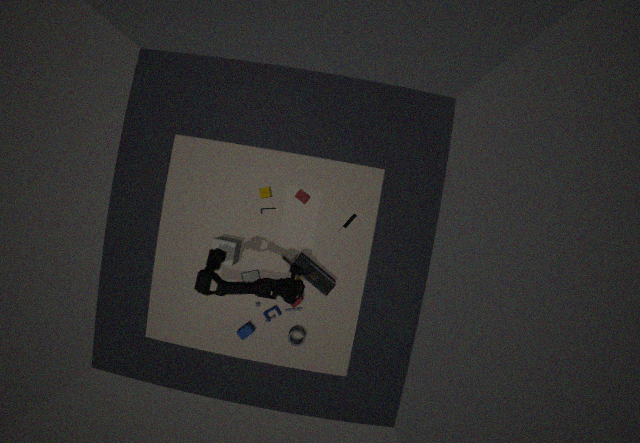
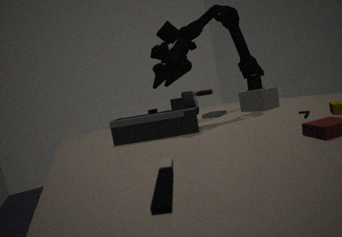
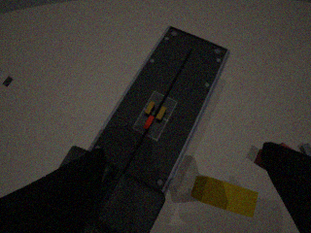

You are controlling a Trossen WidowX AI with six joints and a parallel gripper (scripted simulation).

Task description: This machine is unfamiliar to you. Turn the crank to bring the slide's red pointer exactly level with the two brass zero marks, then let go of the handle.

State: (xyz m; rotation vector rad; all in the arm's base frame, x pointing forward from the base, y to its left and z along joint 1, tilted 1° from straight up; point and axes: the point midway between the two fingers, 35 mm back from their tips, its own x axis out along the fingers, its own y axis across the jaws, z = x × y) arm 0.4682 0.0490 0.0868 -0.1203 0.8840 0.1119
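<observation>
Now: gripper tip 130 mm past the brown crank handle, 70 mm to the right of it and 40 mm above it. From my gripper tip the other things lie so: red pointer 70 mm below, 40 mm ahead, 30 mm to the left; then grey plate 290 mm behind, 150 mm to the right, 150 mm below; then blue piece 460 mm to the right, 210 mm behind, 140 mm below.
</observation>
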